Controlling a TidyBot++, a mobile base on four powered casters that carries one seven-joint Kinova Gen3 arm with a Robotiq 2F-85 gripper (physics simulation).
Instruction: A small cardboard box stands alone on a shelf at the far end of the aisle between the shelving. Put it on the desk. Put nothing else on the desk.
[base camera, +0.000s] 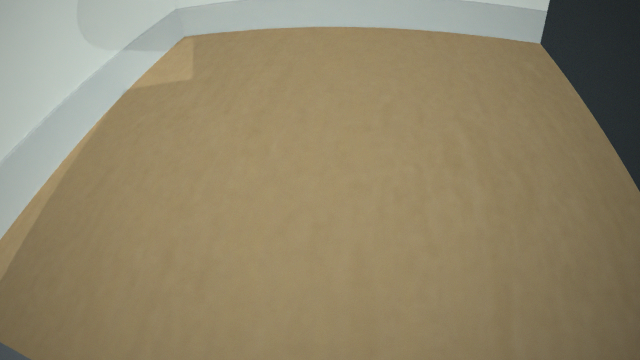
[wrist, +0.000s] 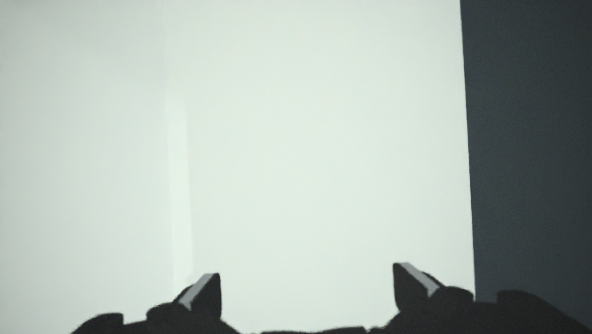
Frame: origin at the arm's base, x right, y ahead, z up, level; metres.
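Where they show: gripper, fingertip midpoint: (wrist: 307, 287).
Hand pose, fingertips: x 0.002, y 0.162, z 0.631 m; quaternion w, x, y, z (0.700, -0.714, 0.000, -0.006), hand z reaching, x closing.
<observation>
After its pixels a point has its place.
My gripper (wrist: 307, 287) {x 0.002, y 0.163, z 0.631 m} is open, with its two fingertips wide apart at the bottom of the wrist view and a pale wall behind the gap between them. Nothing is between the fingers. The small cardboard box does not show in either view. The desk does not show in either view.
A pale wall (wrist: 320, 150) {x 0.091, y 1.030, z 0.745 m} stands ahead, meeting another wall at a corner on the left. A dark grey panel (base camera: 595, 65) {x 0.503, y 0.662, z -0.316 m} (wrist: 530, 150) {x 0.499, y 0.640, z 0.703 m} stands upright at the right. A light grey baseboard (base camera: 350, 15) {x 0.038, y 1.026, z -0.364 m} runs along the walls above the tan floor (base camera: 320, 200) {x -0.029, y 0.425, z -0.396 m}.
</observation>
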